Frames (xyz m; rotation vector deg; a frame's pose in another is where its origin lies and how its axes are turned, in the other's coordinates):
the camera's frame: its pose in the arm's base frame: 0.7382 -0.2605 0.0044 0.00 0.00 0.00
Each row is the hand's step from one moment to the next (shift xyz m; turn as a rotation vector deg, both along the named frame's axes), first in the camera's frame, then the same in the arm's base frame.
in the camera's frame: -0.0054 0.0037 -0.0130 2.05 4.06 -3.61
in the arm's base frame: -0.0054 0.0037 -0.0130 2.05 4.06 -3.61
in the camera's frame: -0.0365 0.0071 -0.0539 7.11 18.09 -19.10
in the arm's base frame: -0.0365 0.0071 -0.0539 7.11 18.09 -19.10
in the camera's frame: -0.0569 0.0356 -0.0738 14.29 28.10 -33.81
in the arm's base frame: -0.0569 0.0356 -0.0738 14.29 28.10 -33.81
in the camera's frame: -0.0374 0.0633 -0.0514 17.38 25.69 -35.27
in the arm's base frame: -0.0374 0.0633 -0.0514 17.38 25.69 -35.27
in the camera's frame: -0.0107 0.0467 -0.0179 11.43 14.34 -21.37
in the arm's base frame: -0.0107 0.0467 -0.0179 11.43 14.34 -21.37
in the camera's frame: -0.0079 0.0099 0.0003 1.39 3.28 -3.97
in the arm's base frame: -0.0079 0.0099 0.0003 1.39 3.28 -3.97
